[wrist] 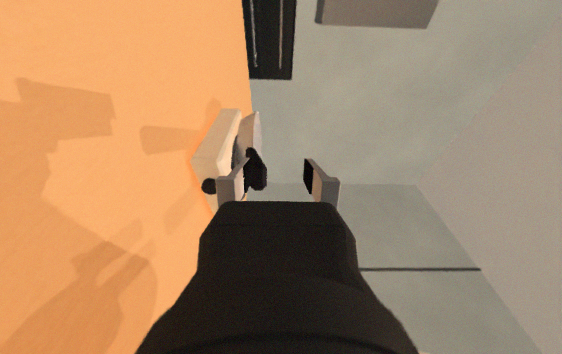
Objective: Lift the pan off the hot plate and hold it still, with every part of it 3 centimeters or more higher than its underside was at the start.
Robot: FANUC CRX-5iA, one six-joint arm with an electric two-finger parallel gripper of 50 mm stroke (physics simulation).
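Frame: origin at the arm's base, x ahead, y left, z up, level; metres.
Seen in the pictures: gripper, fingertip midpoint: point(278, 169).
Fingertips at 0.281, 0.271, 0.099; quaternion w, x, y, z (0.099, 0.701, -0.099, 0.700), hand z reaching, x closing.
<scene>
A point is followed by its place in that frame, as x, y, z.
The pan point(251, 131) @[0.522, 0.223, 0.038] shows edge-on, its pale body against the right side of the cream hot plate point(211, 150) @[0.443, 0.211, -0.030], left of centre. The pan's black handle point(257, 172) @[0.310, 0.247, 0.075] points toward the camera; its end appears just inside the left fingertip. My gripper point(278, 169) @[0.281, 0.271, 0.099] is open, with nothing gripped. The handle end shows in the left part of the gap between the fingers; how far it is from them in depth I cannot tell. The left finger and the gripper body hide the lower part of the hot plate and part of the pan.
An orange table top point(150, 60) @[0.410, 0.355, -0.070] fills the left, with shadows on it. A black slotted object point(270, 40) stands at the top centre, and a grey box point(375, 12) at the top right. Grey-green floor point(350, 100) lies beyond the table's right edge. A small black knob point(209, 186) @[0.404, 0.153, -0.033] sits at the hot plate's near side.
</scene>
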